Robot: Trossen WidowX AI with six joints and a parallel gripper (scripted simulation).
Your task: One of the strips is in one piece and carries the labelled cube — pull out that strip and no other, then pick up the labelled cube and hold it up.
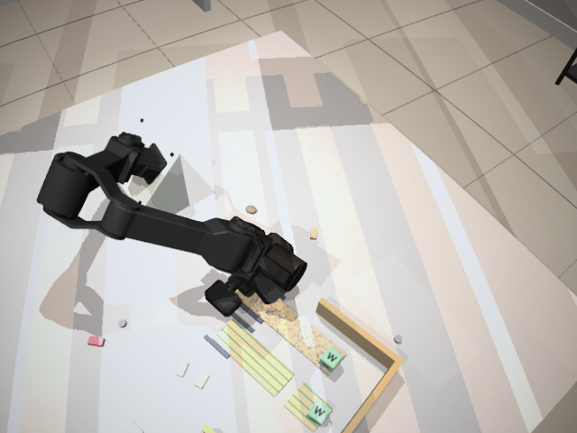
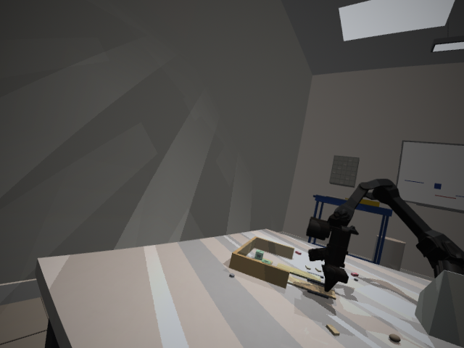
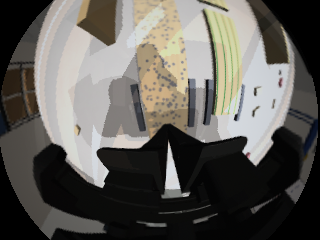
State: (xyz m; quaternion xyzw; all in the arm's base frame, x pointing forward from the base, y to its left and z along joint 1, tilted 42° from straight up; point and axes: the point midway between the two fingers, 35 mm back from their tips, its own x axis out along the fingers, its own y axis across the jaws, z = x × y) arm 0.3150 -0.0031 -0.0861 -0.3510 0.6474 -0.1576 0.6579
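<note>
Right now the speckled tan strip is 9 cm ahead of my gripper tip and 2 cm to the left of it.
</note>
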